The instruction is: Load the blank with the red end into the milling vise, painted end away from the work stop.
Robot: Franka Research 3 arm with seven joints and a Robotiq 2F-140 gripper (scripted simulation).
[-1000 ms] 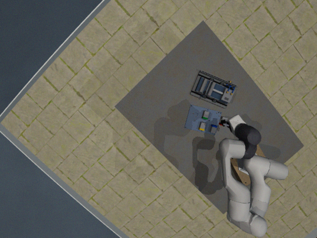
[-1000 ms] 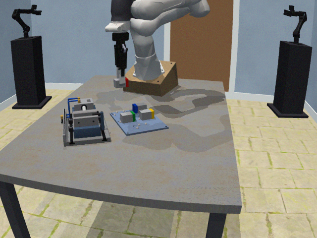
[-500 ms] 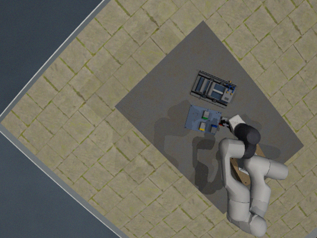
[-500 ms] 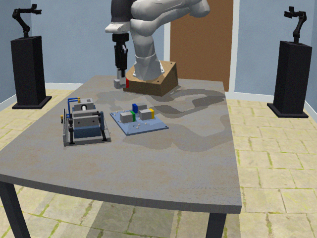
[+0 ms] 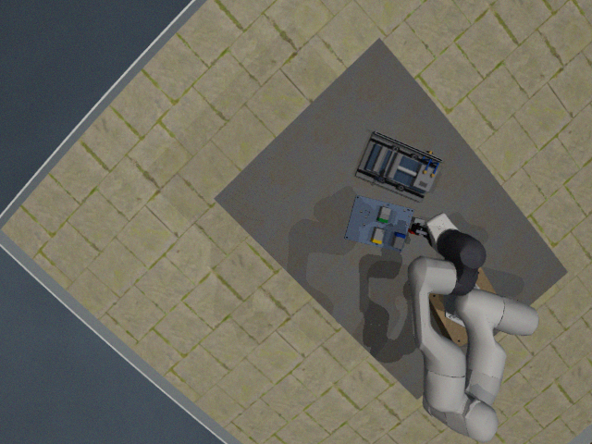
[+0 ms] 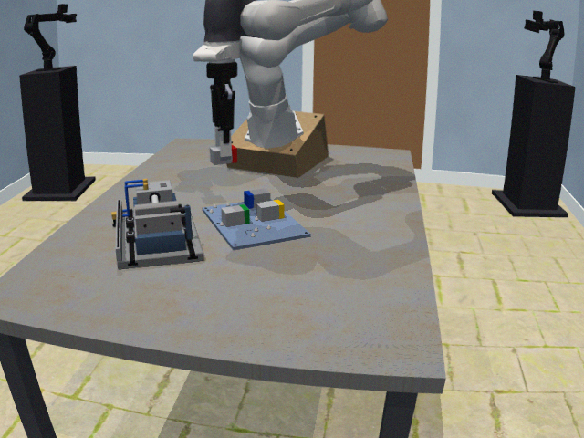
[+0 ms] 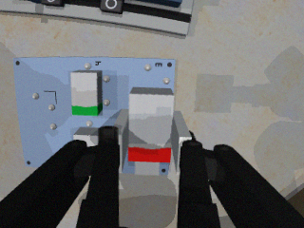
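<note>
My gripper is now 40 mm above the red-ended blank. The rest, counted from my hand: blue blank (160 mm below, 80 mm to the left, 30 mm behind); then green blank (160 mm below, 90 mm ahead, 40 mm to the left); then yellow blank (160 mm below, 120 mm to the left, 50 mm ahead).
</note>
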